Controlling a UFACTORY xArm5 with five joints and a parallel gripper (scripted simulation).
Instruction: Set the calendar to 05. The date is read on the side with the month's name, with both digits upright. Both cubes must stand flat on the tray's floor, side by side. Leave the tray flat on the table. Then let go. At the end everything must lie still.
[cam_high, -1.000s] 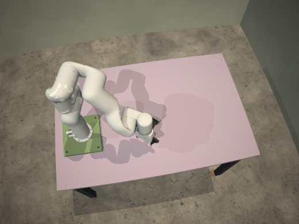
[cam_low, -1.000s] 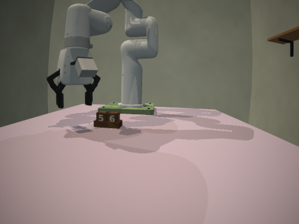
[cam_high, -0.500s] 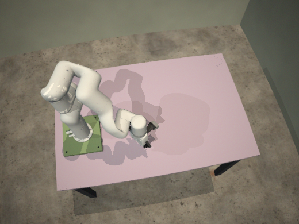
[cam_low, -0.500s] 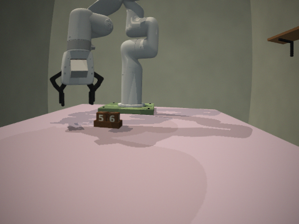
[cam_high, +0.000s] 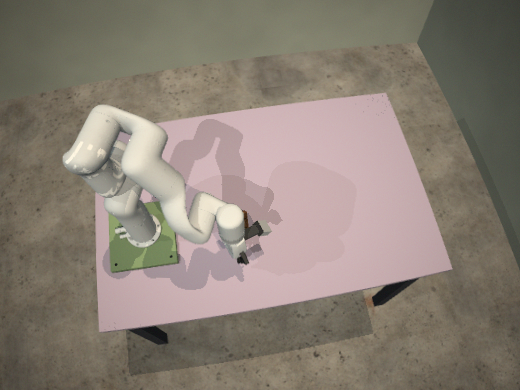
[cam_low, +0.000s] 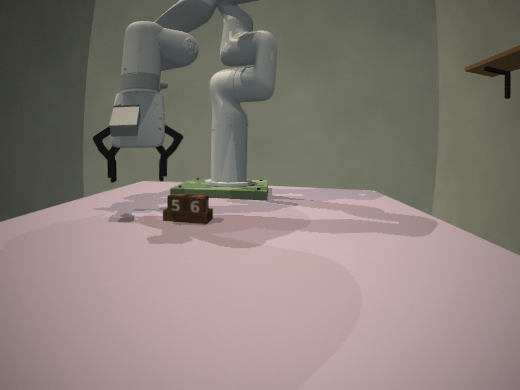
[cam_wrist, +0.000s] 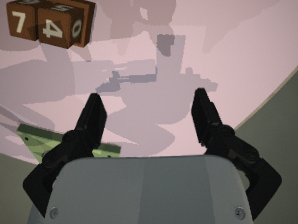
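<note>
The cube is 5 cm ahead of my hand, 9 cm to the left of it and 4 cm below it. The rest, counted from my hand: brown calendar tray: 5 cm ahead, 10 cm to the left, 6 cm below.
</note>
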